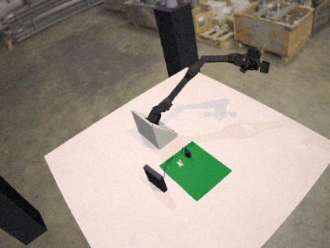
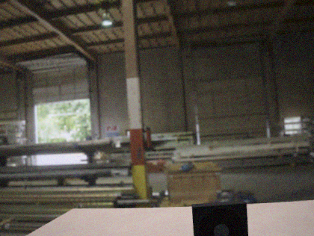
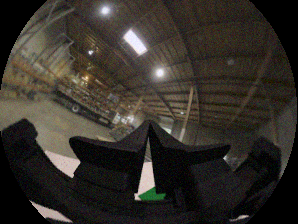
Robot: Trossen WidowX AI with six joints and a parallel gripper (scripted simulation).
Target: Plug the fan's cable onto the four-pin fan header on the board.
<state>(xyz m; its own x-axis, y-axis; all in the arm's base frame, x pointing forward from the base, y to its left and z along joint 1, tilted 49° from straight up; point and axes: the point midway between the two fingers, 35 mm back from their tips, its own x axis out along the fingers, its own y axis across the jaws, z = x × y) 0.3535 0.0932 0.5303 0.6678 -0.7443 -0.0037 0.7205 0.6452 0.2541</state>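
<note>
Right now the dark plug is 42 cm to the right of my gripper tip, 40 cm below it and 13 cm behind it. The rest, counted from my gripper tip: white four-pin header (48 cm to the right, 42 cm below, 12 cm behind); then black fan (64 cm to the right, 37 cm below, 11 cm behind); then green board (45 cm to the right, 44 cm below, 4 cm behind).
</note>
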